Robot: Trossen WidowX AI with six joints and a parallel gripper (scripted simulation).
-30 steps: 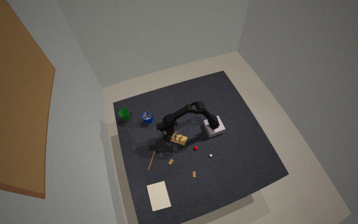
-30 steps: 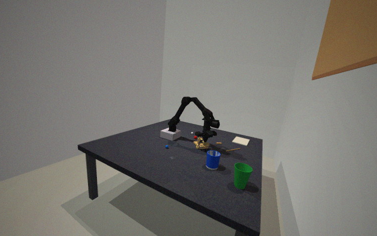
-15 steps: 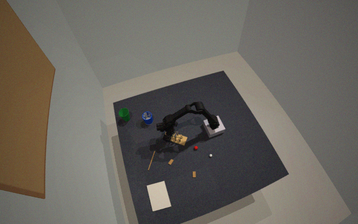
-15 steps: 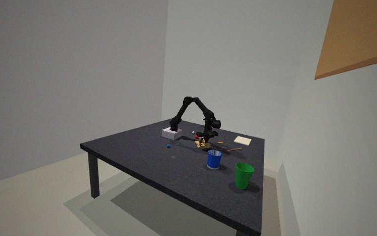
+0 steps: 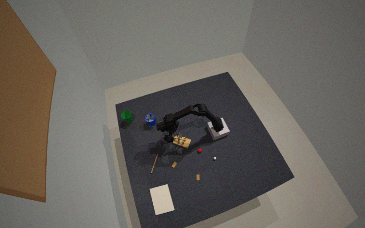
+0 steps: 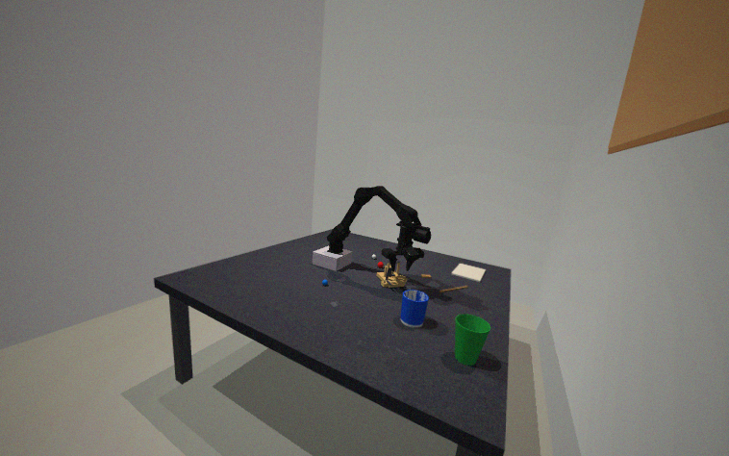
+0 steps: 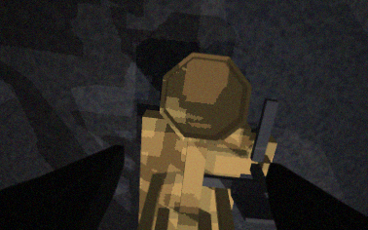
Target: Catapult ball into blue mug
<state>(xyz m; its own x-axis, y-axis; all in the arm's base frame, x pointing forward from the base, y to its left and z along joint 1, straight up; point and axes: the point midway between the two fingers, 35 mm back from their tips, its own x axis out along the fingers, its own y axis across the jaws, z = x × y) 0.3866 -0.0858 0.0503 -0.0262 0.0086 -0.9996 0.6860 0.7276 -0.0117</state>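
My gripper tip is 40 mm past the wooden catapult, 10 mm to the right of it and 30 mm above it. The rest, counted from my gripper tip: thin wooden stick: 230 mm ahead, 150 mm to the left, 80 mm below; then blue mug: 130 mm ahead, 230 mm to the right, 50 mm below; then red ball: 160 mm behind, 190 mm to the left, 70 mm below.
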